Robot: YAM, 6 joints.
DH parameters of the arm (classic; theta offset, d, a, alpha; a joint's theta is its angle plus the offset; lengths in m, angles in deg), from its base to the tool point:
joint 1: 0 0.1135 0.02 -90
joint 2: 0 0 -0.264 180
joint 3: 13.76 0 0.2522 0
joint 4: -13.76 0 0.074 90
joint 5: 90 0 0 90
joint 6: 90 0.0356 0 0
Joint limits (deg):
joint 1: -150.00..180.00
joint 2: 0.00..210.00
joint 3: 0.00..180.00
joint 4: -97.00..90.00
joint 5: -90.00..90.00
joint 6: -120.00..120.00
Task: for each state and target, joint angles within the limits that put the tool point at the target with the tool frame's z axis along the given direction. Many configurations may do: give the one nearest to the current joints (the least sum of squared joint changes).
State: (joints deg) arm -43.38 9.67 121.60 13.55 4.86 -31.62
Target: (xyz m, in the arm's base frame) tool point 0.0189 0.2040 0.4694 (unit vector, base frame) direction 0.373 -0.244 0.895
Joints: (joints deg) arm -91.51 0.12 73.52 1.95 -22.29 -31.62
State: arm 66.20 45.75 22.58 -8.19 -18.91 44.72
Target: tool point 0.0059 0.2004 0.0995 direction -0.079 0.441 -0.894
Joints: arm 87.30 79.28 21.56 -6.24 -5.72 44.72
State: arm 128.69 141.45 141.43 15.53 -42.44 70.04
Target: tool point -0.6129 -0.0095 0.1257 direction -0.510 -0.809 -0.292
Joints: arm 178.14 169.94 159.54 -20.72 -55.61 70.04
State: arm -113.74 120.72 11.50 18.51 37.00 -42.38
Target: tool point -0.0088 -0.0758 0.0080 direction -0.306 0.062 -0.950
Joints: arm -88.46 105.66 0.13 11.30 17.71 -42.38
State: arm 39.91 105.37 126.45 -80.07 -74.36 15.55
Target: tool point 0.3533 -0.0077 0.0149 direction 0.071 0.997 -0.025
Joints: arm -7.02 152.03 89.68 -91.71 -86.72 15.55
